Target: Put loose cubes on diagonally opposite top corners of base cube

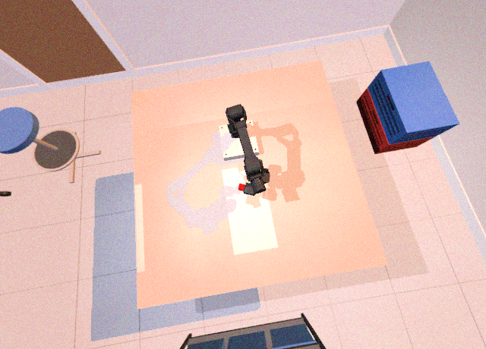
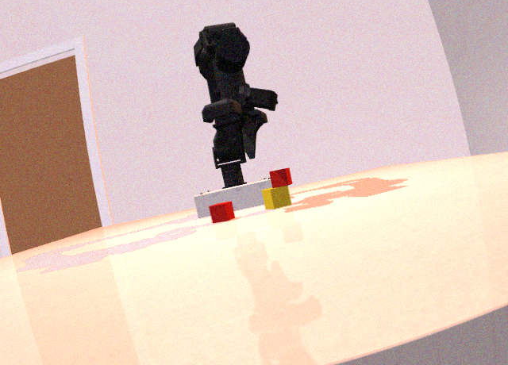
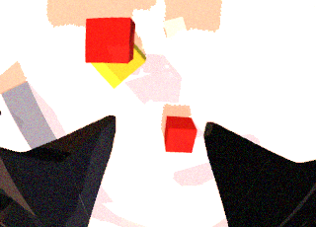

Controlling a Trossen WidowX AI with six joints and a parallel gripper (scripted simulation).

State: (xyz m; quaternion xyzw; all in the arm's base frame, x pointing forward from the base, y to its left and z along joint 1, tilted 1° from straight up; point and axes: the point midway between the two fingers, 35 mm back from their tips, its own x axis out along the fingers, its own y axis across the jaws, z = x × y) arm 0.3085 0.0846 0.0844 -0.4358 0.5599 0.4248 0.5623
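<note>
Right now my gripper tip is 90 mm above the yellow base cube, 40 mm to the right of it and 30 mm past it.
</note>
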